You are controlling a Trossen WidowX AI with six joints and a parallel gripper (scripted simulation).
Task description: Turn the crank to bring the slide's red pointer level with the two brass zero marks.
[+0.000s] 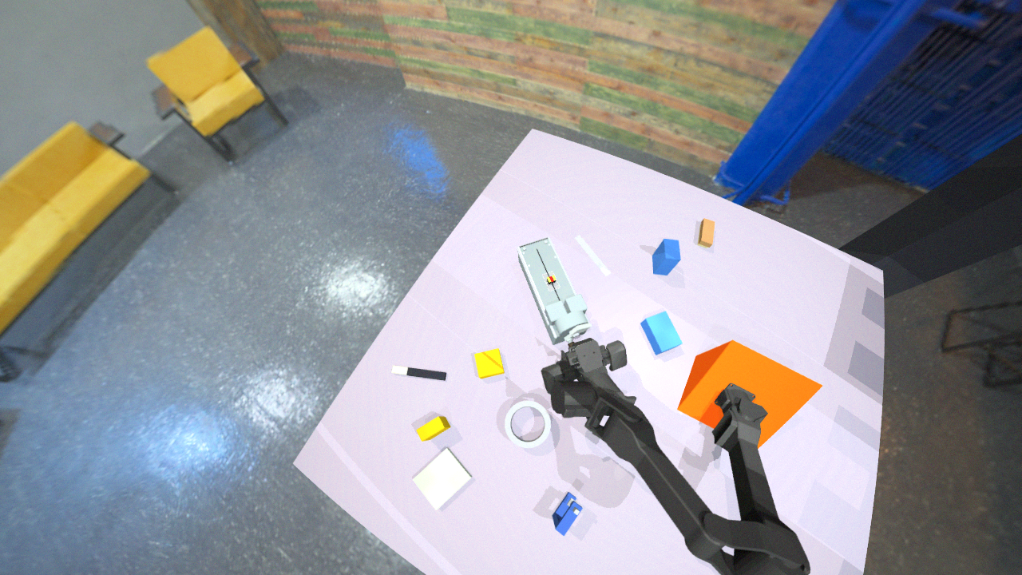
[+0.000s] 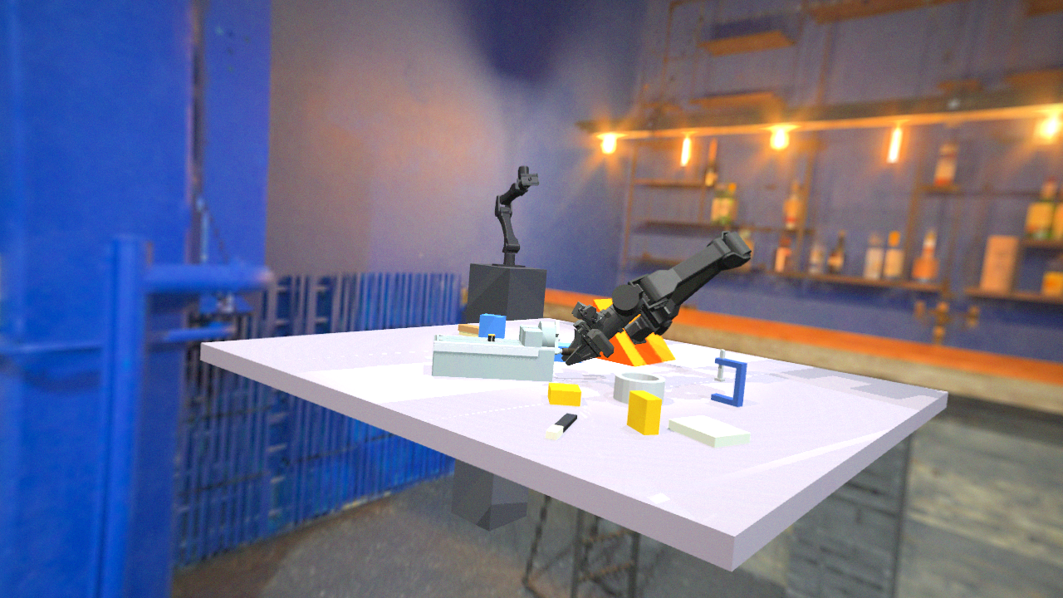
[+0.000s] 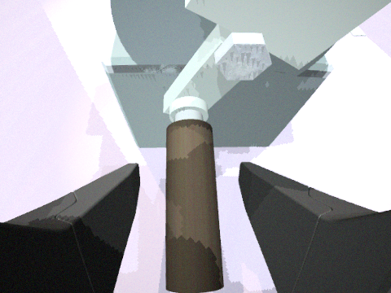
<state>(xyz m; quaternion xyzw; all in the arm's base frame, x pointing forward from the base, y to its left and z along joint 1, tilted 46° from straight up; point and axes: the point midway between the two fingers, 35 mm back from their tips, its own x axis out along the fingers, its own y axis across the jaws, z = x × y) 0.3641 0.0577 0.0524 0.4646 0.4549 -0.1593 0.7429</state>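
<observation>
Right now my gripper tip is 2 cm below the brown crank handle, 1 cm to the right of it and 1 cm past it. Round my gripper tip: metal strip (28 cm to the right, 6 cm ahead, 4 cm below); then blue clamp (32 cm to the left, 15 cm behind, 1 cm above); then red pointer (12 cm to the right, 12 cm ahead, 4 cm above).
</observation>
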